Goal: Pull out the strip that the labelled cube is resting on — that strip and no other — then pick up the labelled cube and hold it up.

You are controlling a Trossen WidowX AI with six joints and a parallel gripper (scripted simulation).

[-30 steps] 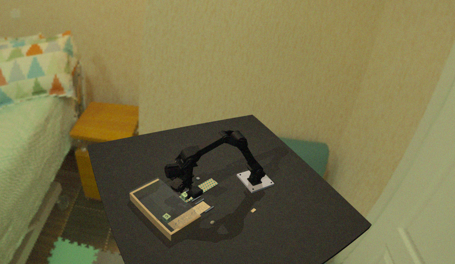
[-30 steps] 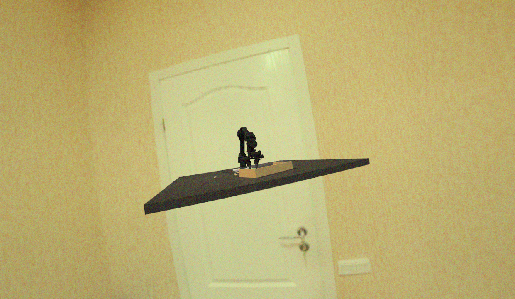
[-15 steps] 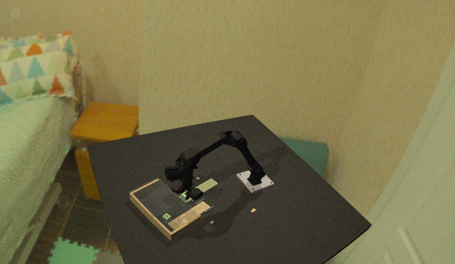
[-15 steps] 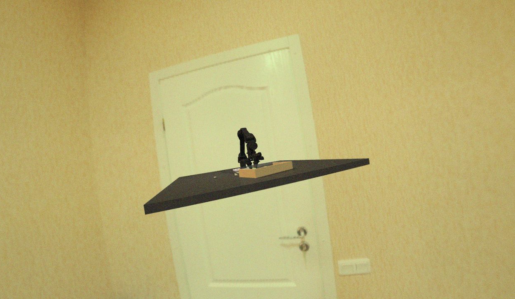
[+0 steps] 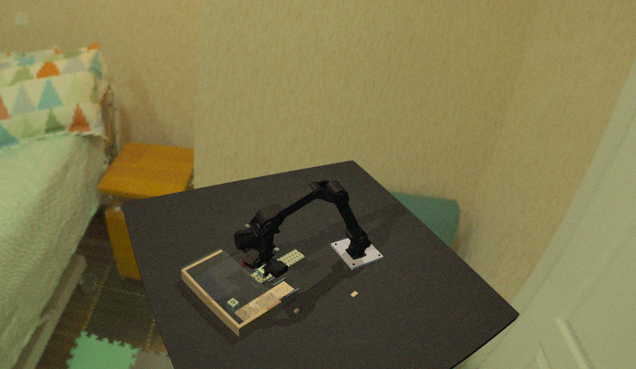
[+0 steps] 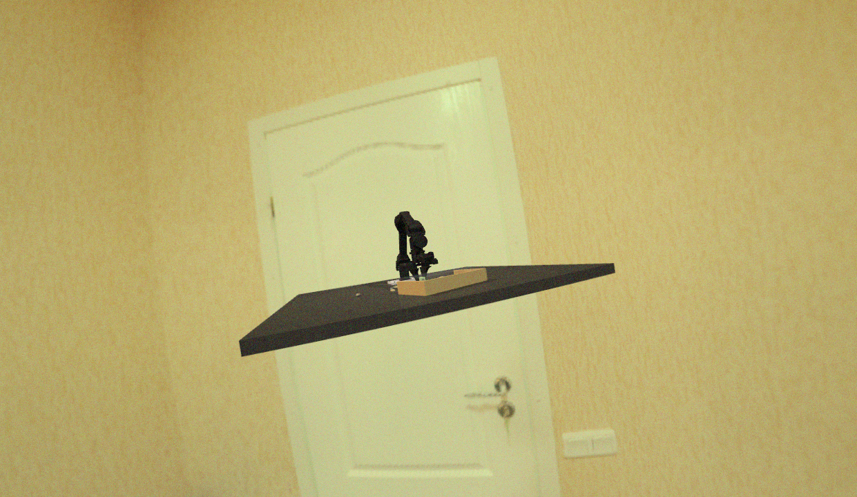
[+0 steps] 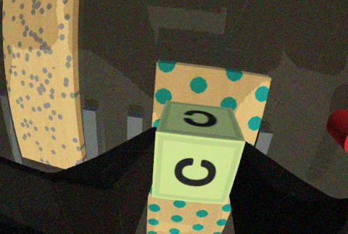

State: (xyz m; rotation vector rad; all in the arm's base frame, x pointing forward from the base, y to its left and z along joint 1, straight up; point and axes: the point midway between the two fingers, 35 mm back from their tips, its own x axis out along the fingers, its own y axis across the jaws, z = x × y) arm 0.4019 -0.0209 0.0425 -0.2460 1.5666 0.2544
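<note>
Now: gripper tip 80 mm to the left of the red cylinder, 40 mm short of it and 10 mm above it. Round my gripper tip: grey disc 120 mm to the right, 120 mm behind, 20 mm below; tan block 270 mm behind, 210 mm to the left, 20 mm below.
</note>
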